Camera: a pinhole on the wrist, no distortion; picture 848 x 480 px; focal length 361.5 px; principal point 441.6 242.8 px. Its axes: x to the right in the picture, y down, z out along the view. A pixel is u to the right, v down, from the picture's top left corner.
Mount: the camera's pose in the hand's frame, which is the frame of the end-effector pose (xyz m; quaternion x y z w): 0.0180 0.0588 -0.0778 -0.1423 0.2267 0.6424 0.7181
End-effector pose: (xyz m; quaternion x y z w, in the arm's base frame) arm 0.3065 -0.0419 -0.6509 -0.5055 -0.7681 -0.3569 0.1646
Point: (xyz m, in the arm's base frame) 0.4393 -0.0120 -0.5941
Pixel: 569 379
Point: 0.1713 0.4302 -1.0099
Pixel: 61 165
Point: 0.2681 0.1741 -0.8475
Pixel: 40 237
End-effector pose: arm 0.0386 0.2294 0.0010 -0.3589 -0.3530 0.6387 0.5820
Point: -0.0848 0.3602 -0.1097
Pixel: 485 27
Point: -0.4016 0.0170 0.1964
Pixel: 203 447
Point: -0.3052 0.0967 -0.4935
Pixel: 822 425
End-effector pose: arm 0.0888 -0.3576 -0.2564 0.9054 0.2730 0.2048 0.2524
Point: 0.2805 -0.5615 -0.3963
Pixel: 325 314
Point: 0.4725 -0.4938 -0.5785
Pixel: 246 195
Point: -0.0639 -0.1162 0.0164
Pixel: behind the camera
